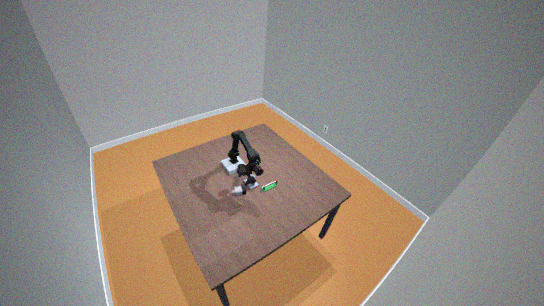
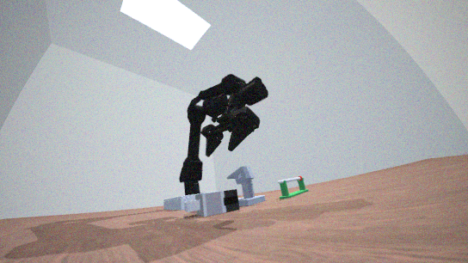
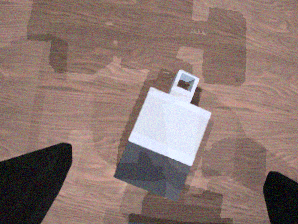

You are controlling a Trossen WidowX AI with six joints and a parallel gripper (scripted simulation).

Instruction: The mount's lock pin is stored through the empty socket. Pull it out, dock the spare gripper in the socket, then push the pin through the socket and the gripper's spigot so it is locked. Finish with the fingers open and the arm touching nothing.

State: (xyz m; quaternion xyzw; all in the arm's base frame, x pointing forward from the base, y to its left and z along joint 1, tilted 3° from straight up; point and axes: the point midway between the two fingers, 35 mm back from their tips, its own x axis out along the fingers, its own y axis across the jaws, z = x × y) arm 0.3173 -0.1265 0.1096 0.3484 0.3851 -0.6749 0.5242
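My gripper tip is 11 cm above the spare gripper, 2 cm to the left of it and 2 cm past it. Round my gripper tip: cradle: 22 cm to the left, 11 cm below, 10 cm ahead; grey mount: 12 cm to the left, 8 cm below, 2 cm behind.
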